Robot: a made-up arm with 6 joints. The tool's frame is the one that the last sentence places.
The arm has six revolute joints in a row. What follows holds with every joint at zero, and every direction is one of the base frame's.
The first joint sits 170 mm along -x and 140 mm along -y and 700 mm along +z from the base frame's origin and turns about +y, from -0.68 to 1.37 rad.
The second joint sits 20 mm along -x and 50 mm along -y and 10 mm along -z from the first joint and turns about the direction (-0.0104, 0.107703, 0.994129), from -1.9 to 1.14 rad.
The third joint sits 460 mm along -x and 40 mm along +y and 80 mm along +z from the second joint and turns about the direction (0.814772, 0.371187, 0.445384), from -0.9 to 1.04 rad.
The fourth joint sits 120 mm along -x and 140 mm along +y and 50 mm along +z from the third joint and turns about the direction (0.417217, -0.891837, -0.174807), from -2.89 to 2.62 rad.
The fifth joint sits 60 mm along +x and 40 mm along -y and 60 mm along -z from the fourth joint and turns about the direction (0.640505, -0.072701, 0.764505), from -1.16 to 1.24 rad.
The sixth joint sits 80 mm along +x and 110 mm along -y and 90 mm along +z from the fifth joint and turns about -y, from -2.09 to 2.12 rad.
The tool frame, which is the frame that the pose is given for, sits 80 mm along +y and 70 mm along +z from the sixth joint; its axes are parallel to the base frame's.
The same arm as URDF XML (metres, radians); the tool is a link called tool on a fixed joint. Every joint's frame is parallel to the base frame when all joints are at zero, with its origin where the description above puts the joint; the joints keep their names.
<robot name="arm">
  <joint name="joint 1" type="revolute">
    <parent link="base_link"/>
    <child link="link1"/>
    <origin xyz="-0.17 -0.14 0.7" rpy="0 0 0"/>
    <axis xyz="0 1 0"/>
    <limit lower="-0.68" upper="1.37"/>
  </joint>
  <joint name="joint 2" type="revolute">
    <parent link="link1"/>
    <child link="link2"/>
    <origin xyz="-0.02 -0.05 -0.01" rpy="0 0 0"/>
    <axis xyz="-0.0104 0.107703 0.994129"/>
    <limit lower="-1.9" upper="1.14"/>
  </joint>
  <joint name="joint 3" type="revolute">
    <parent link="link2"/>
    <child link="link3"/>
    <origin xyz="-0.46 0.04 0.08" rpy="0 0 0"/>
    <axis xyz="0.814772 0.371187 0.445384"/>
    <limit lower="-0.9" upper="1.04"/>
  </joint>
  <joint name="joint 4" type="revolute">
    <parent link="link3"/>
    <child link="link4"/>
    <origin xyz="-0.12 0.14 0.05" rpy="0 0 0"/>
    <axis xyz="0.417217 -0.891837 -0.174807"/>
    <limit lower="-2.89" upper="2.62"/>
  </joint>
  <joint name="joint 5" type="revolute">
    <parent link="link4"/>
    <child link="link5"/>
    <origin xyz="0.06 -0.04 -0.06" rpy="0 0 0"/>
    <axis xyz="0.640505 -0.072701 0.764505"/>
    <limit lower="-1.16" upper="1.24"/>
  </joint>
  <joint name="joint 6" type="revolute">
    <parent link="link5"/>
    <child link="link6"/>
    <origin xyz="0.08 -0.11 0.09" rpy="0 0 0"/>
    <axis xyz="0 -1 0"/>
    <limit lower="-2.09" upper="2.12"/>
  </joint>
  <joint name="tool_fixed" type="fixed">
    <parent link="link6"/>
    <child link="tool"/>
    <origin xyz="0 0.08 0.07" rpy="0 0 0"/>
  </joint>
  <link name="base_link"/>
  <link name="link1"/>
  <link name="link2"/>
  <link name="link3"/>
  <link name="link4"/>
  <link name="link5"/>
  <link name="link6"/>
  <link name="tool"/>
</robot>

